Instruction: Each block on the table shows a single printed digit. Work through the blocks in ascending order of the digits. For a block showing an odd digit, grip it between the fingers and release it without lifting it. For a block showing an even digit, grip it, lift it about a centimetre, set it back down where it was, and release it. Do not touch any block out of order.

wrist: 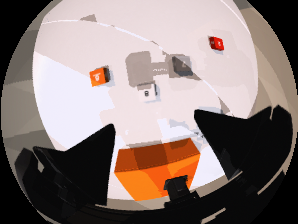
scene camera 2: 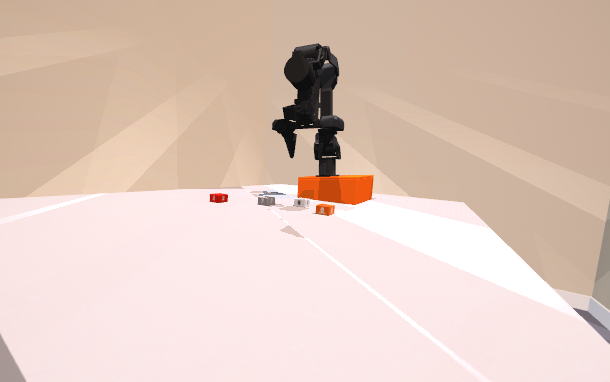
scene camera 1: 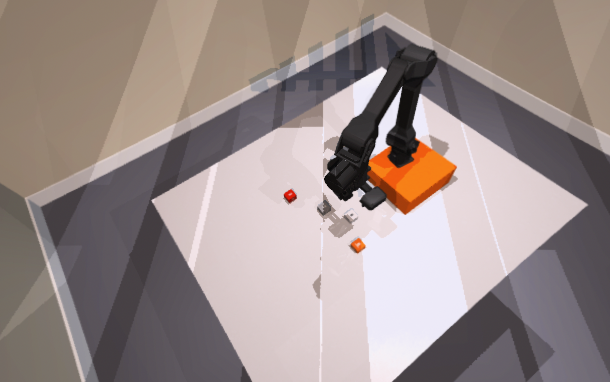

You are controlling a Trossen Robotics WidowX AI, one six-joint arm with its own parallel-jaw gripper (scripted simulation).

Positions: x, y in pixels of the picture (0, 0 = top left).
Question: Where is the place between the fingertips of my gripper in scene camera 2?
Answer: At 305, 158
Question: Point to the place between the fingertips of my gripper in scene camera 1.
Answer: At 354, 196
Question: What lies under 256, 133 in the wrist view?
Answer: My gripper.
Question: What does my gripper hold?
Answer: Nothing.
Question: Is my gripper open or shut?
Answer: Open.
